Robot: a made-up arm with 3 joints.
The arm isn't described. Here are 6 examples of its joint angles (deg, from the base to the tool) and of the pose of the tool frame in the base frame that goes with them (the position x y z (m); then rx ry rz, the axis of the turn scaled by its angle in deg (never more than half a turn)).
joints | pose
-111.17 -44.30 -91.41 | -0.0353 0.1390 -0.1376 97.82 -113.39 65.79
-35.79 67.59 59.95 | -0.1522 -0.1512 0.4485 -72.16 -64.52 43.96
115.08 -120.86 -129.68 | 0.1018 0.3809 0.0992 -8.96 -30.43 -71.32
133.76 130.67 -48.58 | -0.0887 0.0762 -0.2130 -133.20 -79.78 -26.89
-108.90 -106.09 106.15 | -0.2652 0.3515 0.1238 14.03 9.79 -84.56
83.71 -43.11 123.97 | 0.2208 0.2414 0.3825 -122.45 89.82 70.65
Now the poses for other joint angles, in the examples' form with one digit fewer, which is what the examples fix.
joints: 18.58 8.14 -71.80
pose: -0.119 -0.132 0.397 72.3 21.2 -4.6
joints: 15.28 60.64 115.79
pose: 0.014 -0.118 0.437 -95.0 -50.0 50.1
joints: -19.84 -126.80 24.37
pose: -0.078 0.400 0.471 8.1 15.6 -123.5
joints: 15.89 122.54 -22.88
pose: 0.387 0.029 0.324 30.3 33.7 119.1
